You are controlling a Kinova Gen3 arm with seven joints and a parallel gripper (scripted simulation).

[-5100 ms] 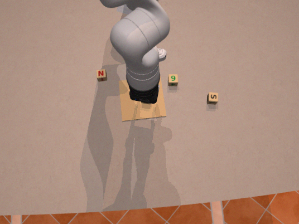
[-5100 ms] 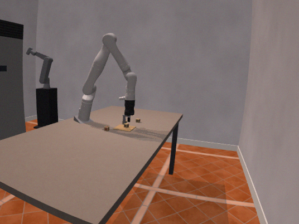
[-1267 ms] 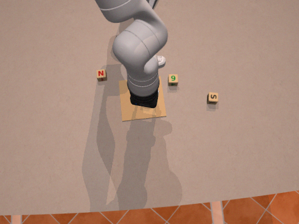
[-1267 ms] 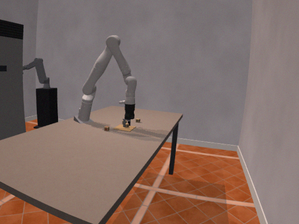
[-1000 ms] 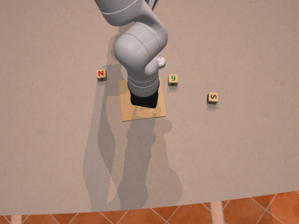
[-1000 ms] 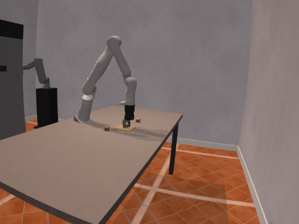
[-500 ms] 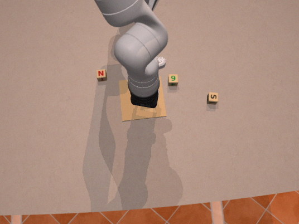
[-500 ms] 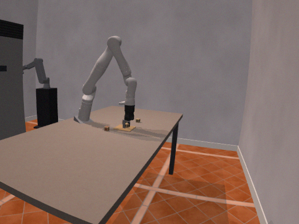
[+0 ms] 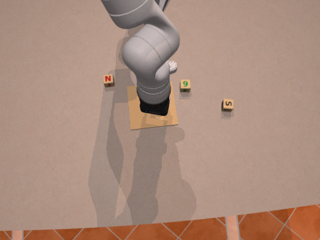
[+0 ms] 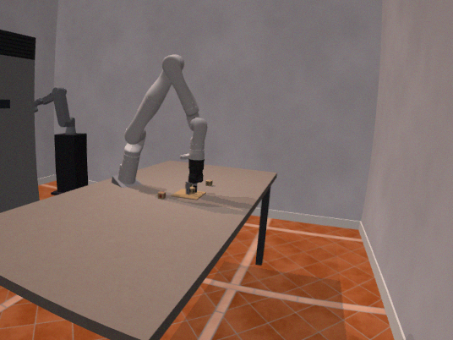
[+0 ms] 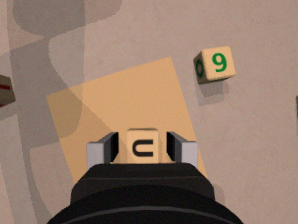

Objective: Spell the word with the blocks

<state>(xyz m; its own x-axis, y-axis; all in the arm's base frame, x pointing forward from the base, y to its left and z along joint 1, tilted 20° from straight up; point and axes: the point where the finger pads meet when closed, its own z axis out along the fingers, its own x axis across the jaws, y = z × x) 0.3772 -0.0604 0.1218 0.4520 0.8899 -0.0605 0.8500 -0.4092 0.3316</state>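
Right now my hand is right at the U block. From my hand the other things lie so: mat: 2 cm below, 1 cm to the right, 1 cm behind; N block: 12 cm to the right, 12 cm behind, 1 cm below; green 9 block: 10 cm to the left, 4 cm behind, 1 cm below.
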